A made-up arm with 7 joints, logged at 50 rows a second.
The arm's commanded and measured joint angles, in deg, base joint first. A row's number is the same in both.
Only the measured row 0 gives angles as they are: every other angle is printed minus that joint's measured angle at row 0.
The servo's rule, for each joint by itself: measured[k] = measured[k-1] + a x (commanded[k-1-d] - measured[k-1]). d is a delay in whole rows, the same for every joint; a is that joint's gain. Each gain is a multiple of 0.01, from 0.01 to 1. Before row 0 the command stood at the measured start. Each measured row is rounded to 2 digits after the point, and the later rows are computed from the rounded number. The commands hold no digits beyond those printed.
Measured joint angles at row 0:
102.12, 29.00, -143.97, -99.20, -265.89, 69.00, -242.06
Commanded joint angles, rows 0 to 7:
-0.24, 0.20, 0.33, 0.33, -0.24, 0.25, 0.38
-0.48, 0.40, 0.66, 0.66, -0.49, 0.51, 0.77
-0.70, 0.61, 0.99, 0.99, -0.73, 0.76, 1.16
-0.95, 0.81, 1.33, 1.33, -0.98, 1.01, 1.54
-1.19, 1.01, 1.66, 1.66, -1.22, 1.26, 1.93
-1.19, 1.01, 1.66, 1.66, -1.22, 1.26, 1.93
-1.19, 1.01, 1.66, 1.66, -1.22, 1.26, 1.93
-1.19, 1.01, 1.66, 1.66, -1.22, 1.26, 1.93
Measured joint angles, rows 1 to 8:
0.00, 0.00, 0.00, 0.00, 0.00, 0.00, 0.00
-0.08, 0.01, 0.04, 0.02, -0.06, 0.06, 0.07
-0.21, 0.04, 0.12, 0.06, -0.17, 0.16, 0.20
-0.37, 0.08, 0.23, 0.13, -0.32, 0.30, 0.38
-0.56, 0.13, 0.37, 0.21, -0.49, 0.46, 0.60
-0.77, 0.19, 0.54, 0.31, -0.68, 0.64, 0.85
-0.91, 0.25, 0.69, 0.40, -0.82, 0.78, 1.06
-1.00, 0.30, 0.82, 0.49, -0.92, 0.89, 1.23
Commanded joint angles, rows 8 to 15:
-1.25, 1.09, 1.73, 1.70, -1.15, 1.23, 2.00
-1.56, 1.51, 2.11, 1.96, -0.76, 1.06, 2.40
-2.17, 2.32, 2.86, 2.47, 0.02, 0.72, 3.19
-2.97, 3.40, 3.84, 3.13, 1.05, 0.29, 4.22
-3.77, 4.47, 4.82, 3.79, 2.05, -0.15, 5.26
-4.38, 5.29, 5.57, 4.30, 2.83, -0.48, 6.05
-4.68, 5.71, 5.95, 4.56, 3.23, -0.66, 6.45
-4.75, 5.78, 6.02, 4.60, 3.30, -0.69, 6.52
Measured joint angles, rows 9 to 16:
-1.06, 0.35, 0.93, 0.57, -1.00, 0.98, 1.36
-1.12, 0.40, 1.03, 0.65, -1.04, 1.04, 1.48
-1.27, 0.48, 1.17, 0.74, -0.97, 1.04, 1.65
-1.57, 0.61, 1.39, 0.86, -0.71, 0.97, 1.94
-2.03, 0.81, 1.71, 1.02, -0.25, 0.81, 2.37
-2.60, 1.07, 2.11, 1.21, 0.35, 0.59, 2.92
-3.19, 1.37, 2.56, 1.43, 0.99, 0.34, 3.51
-3.68, 1.67, 3.00, 1.65, 1.57, 0.11, 4.07

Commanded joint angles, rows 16 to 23:
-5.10, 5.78, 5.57, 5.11, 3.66, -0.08, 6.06
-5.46, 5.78, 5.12, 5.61, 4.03, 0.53, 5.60
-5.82, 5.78, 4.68, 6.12, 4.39, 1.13, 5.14
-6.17, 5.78, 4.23, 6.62, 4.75, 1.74, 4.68
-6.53, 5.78, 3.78, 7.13, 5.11, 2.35, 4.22
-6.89, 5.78, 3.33, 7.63, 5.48, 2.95, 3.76
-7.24, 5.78, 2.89, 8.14, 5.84, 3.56, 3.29
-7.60, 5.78, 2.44, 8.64, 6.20, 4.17, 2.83
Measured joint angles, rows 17 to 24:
-4.03, 1.96, 3.39, 1.86, 2.02, -0.07, 4.54
-4.38, 2.23, 3.67, 2.09, 2.45, -0.07, 4.83
-4.74, 2.48, 3.86, 2.34, 2.86, 0.07, 4.98
-5.10, 2.71, 3.97, 2.60, 3.26, 0.31, 5.01
-5.45, 2.92, 4.00, 2.88, 3.65, 0.64, 4.95
-5.81, 3.12, 3.97, 3.18, 4.03, 1.03, 4.81
-6.17, 3.31, 3.89, 3.49, 4.41, 1.47, 4.61
-6.52, 3.48, 3.76, 3.82, 4.78, 1.95, 4.36

